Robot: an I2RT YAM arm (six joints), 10 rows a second.
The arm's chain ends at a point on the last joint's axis. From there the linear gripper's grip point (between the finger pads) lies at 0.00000 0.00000 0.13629 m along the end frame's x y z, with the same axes.
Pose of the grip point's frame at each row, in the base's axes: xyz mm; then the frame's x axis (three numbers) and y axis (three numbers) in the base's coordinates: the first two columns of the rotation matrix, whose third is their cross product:
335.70 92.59 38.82 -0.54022 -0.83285 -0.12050 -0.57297 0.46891 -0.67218
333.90 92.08 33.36 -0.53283 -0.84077 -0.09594 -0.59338 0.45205 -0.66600
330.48 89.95 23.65 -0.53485 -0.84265 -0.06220 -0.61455 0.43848 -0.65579
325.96 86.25 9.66 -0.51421 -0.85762 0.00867 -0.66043 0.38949 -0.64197
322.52 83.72 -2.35 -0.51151 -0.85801 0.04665 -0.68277 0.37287 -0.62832
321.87 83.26 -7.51 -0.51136 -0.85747 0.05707 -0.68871 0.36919 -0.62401
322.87 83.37 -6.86 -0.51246 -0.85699 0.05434 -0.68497 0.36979 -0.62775
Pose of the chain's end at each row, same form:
251.70 132.67 138.38 -0.54022 -0.83285 -0.12050 -0.57297 0.46891 -0.67218
251.67 132.69 134.18 -0.53283 -0.84077 -0.09594 -0.59338 0.45205 -0.66600
251.45 132.54 126.19 -0.53485 -0.84265 -0.06220 -0.61455 0.43848 -0.65579
251.38 132.02 114.15 -0.51421 -0.85762 0.00867 -0.66043 0.38949 -0.64197
251.42 131.86 103.49 -0.51151 -0.85801 0.04665 -0.68277 0.37287 -0.62832
251.82 132.11 98.71 -0.51136 -0.85747 0.05707 -0.68871 0.36919 -0.62401
252.29 132.29 98.97 -0.51246 -0.85699 0.05434 -0.68497 0.36979 -0.62775

